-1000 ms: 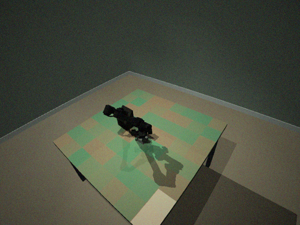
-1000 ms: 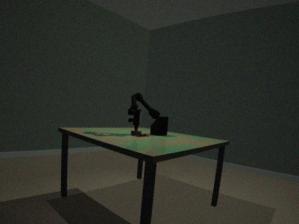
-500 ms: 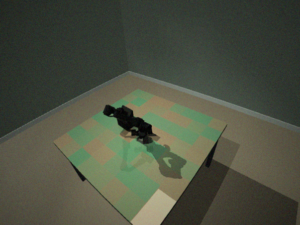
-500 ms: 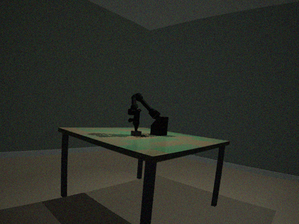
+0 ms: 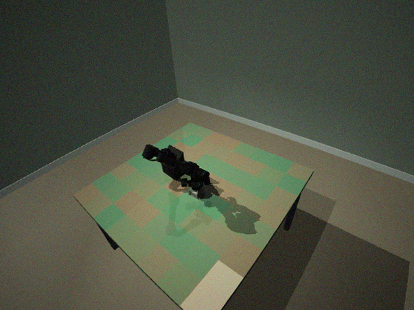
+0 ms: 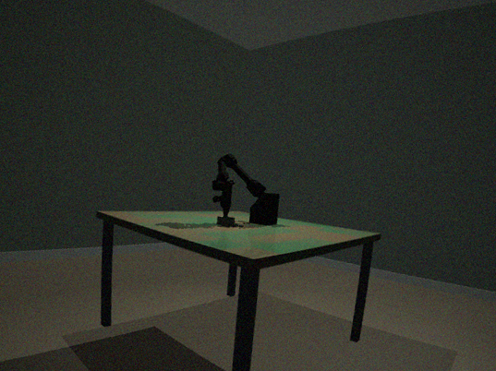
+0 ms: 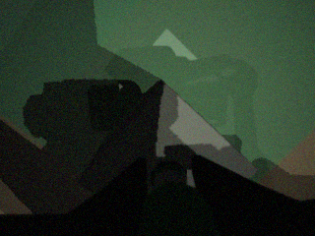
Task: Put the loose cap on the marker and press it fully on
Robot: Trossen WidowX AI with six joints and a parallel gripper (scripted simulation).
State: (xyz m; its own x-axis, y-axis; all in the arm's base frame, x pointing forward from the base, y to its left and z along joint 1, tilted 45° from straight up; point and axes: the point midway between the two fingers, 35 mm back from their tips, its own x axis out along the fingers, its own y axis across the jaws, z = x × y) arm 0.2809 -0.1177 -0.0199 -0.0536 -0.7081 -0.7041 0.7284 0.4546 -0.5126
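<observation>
My gripper tip is 10 mm to the right of the green marker cap and 50 mm below it. From my gripper tip the other things lie so: holder block (10 mm behind, 10 mm to the left, 20 mm below).
</observation>
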